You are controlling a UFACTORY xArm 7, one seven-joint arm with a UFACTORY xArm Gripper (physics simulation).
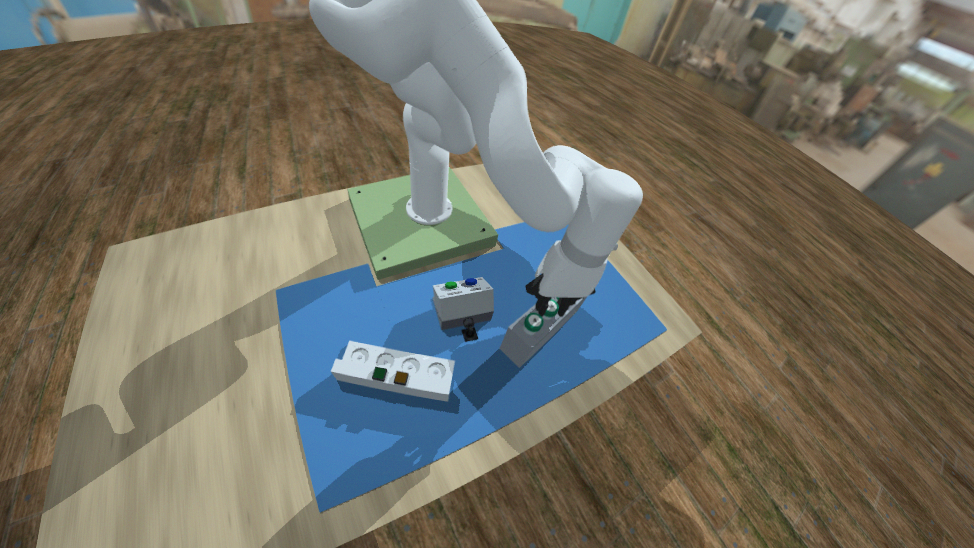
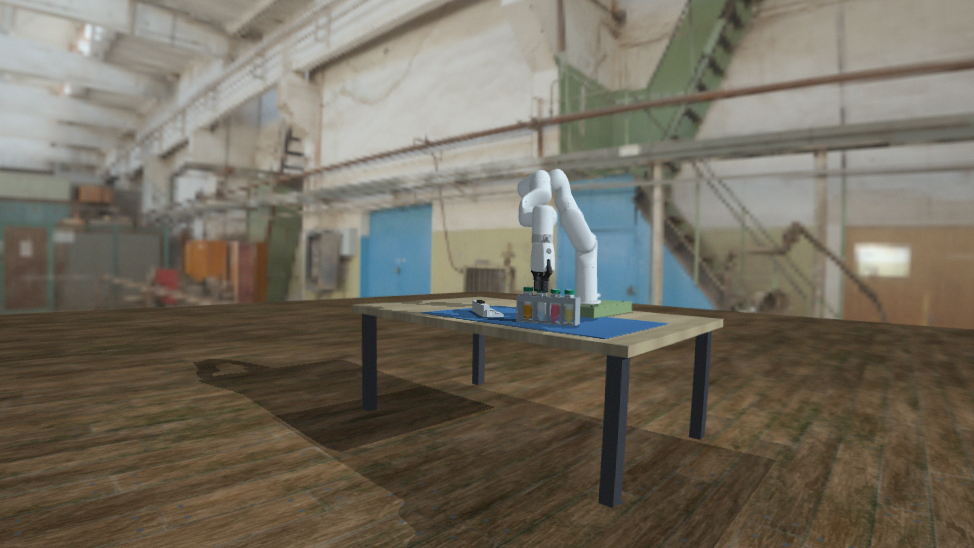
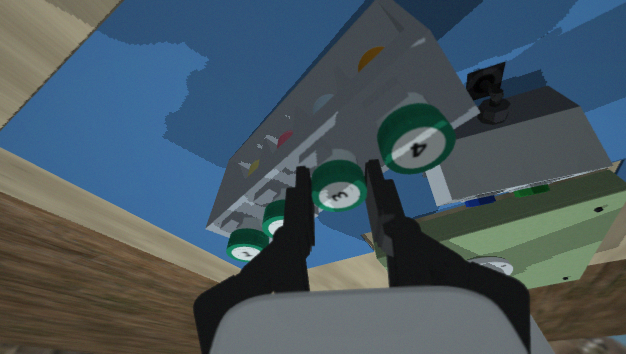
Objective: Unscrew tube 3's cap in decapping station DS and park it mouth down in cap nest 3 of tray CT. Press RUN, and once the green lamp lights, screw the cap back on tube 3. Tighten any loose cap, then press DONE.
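Frame: origin at the arm's base, x ahead, y left, z up, level; millimetres.
Seen in the pictures: gripper, fingertip midpoint: (image 1: 549, 310) (image 2: 540, 291) (image 3: 337, 178); arm's base at its link origin: (image 1: 429, 209) (image 2: 586, 303).
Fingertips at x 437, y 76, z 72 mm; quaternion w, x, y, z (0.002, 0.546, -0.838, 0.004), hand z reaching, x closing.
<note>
Pixels of each thing's middle, then the offset from my fingertips to it. "spot": a spot on its surface instead. Level surfaces: height alone.
- blue mat at its surface level: 110 mm down
- tube 3 at the middle of its body: (image 3: 338, 187) (image 1: 549, 308) 3 mm back, 1 mm left, 4 mm up
- Cap 4 at the middle of its body: (image 3: 413, 140) (image 1: 533, 322) 12 mm ahead, 48 mm right, 7 mm up
- white cap tray CT at the middle of its body: (image 1: 395, 366) (image 2: 487, 307) 47 mm back, 302 mm right, 83 mm down
- grey control box at the middle of its body: (image 3: 495, 163) (image 1: 463, 298) 131 mm back, 118 mm right, 68 mm down
- green button at the middle of its body: (image 3: 529, 188) (image 1: 451, 286) 157 mm back, 137 mm right, 46 mm down
- blue button at the middle of its body: (image 3: 478, 199) (image 1: 471, 282) 149 mm back, 92 mm right, 46 mm down
- small black part at a spot on its surface: (image 3: 486, 88) (image 1: 472, 332) spot: 62 mm back, 127 mm right, 98 mm down
The grey decapping station DS (image 1: 519, 348) (image 2: 549, 310) (image 3: 306, 109) stands on the blue mat (image 1: 353, 436) and holds a row of tubes with green caps. My gripper (image 1: 550, 303) (image 2: 541, 283) (image 3: 337, 178) comes straight down on the row and is shut on the cap of tube 3 (image 1: 552, 308) (image 3: 339, 187), one black finger on each side. Cap 4 (image 1: 533, 325) (image 3: 415, 138) stands free beside it. Caps 2 (image 3: 274, 216) and 1 (image 3: 245, 246) lie behind the left finger. The white cap tray CT (image 1: 422, 390) (image 2: 487, 311) lies to the left with its round nests empty.
A grey control box (image 1: 463, 308) (image 3: 517, 149) with a green button (image 1: 450, 285) and a blue button (image 1: 470, 281) stands between the station and the arm's green base plate (image 1: 398, 238). A small black part (image 1: 469, 332) (image 3: 486, 88) sits at the box's front.
</note>
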